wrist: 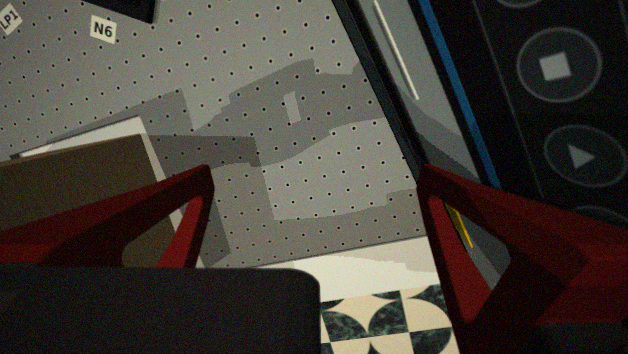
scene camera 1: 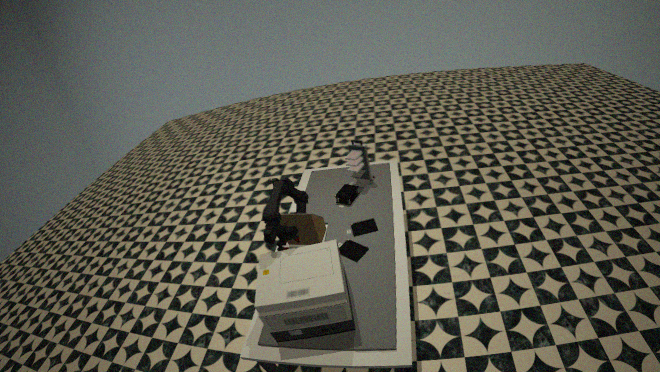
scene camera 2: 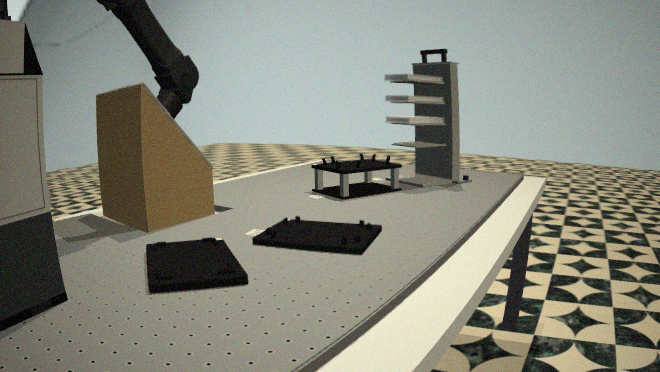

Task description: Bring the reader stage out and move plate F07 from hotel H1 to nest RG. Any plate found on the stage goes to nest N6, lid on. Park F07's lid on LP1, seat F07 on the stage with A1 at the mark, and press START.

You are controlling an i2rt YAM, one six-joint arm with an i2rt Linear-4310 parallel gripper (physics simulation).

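Frame: origin at the arm's base, x right, y ahead, z up, level; centimetres.
Seen in the pictures: gripper, fingertip midpoint: (wrist: 315,176); arm's base, link origin: (scene camera 1: 301,215) (scene camera 2: 151,126).
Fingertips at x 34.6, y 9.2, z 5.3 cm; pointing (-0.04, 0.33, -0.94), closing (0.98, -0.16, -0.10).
Note:
Offsets run from my fingertips to a thing's middle. "spot": to the spot under its first point.
My gripper (wrist: 315,176) (scene camera 1: 290,245) is open and empty, its red fingers beside the front of the reader @(dx +21.9, dy +10.8, dz -7.1 cm) (scene camera 1: 305,270) (scene camera 2: 20,145). In the wrist view the right finger overlaps the reader's front. Its dark button panel shows a square button @(spot: dx +6.1, dy +3.3, dz +5.7 cm) (wrist: 556,66) and a triangle button @(spot: dx +6.8, dy +1.3, dz +5.7 cm) (wrist: 582,156). The reader stage does not show. The hotel @(dx -97.1, dy +18.0, dz -5.2 cm) (scene camera 1: 367,162) (scene camera 2: 436,135) holds three pale plates, the top one @(dx -93.3, dy +16.8, dz +3.6 cm) (scene camera 2: 412,79) included; their labels are unreadable. A black nest @(dx -21.0, dy +24.4, dz -21.7 cm) (scene camera 1: 354,251) (scene camera 2: 195,265) (wrist: 132,7) lies by the N6 label @(spot: dx -25.9, dy +15.0, dz -22.6 cm) (wrist: 103,29). The LP1 label @(spot: dx -38.0, dy +18.7, dz -22.6 cm) (wrist: 10,18) is farther left.
A brown slant-topped block (scene camera 1: 305,227) (scene camera 2: 175,180) (wrist: 75,175) stands near the arm, left of the gripper in the wrist view. Another flat black nest @(dx -41.9, dy +28.5, dz -21.6 cm) (scene camera 1: 364,227) (scene camera 2: 317,237) and a raised black stand (scene camera 1: 346,194) (scene camera 2: 356,166) lie toward the hotel. The table edge (wrist: 370,265) shows below.

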